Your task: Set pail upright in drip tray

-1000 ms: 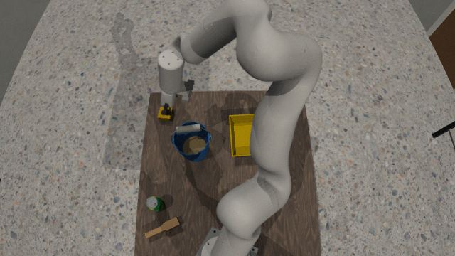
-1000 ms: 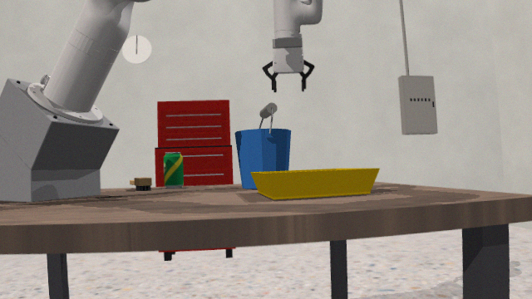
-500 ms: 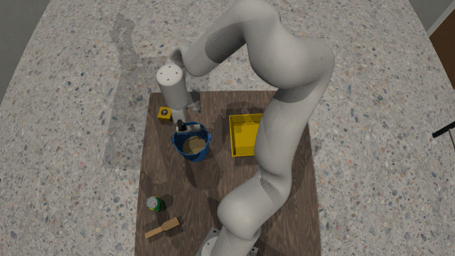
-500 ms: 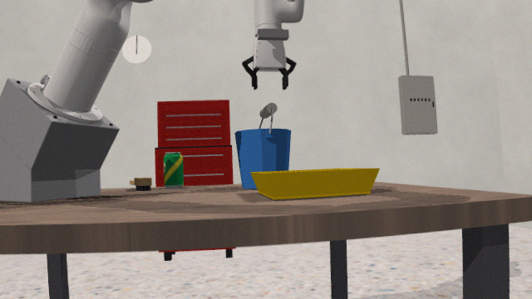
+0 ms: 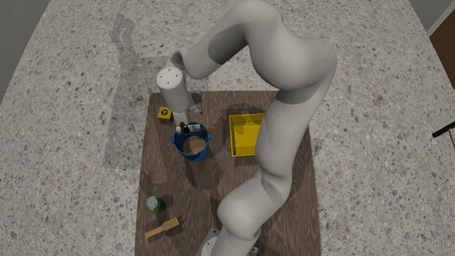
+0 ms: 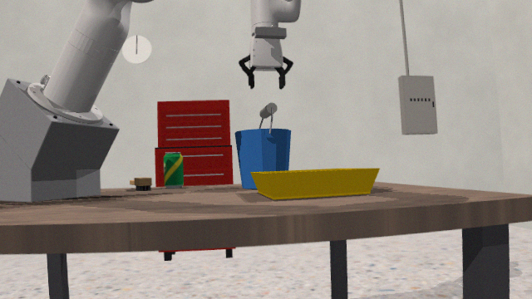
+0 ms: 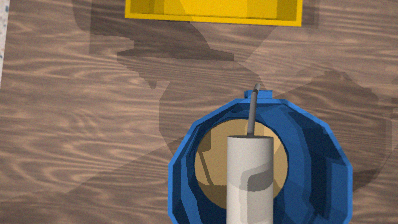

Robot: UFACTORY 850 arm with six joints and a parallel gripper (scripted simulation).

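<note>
The pail handle lies 11 cm below my hand and 1 cm behind it. From my hand the other things lie so: yellow drip tray (30 cm to the right, 30 cm below, 2 cm behind); then blue pail (17 cm below, 1 cm behind).
</note>
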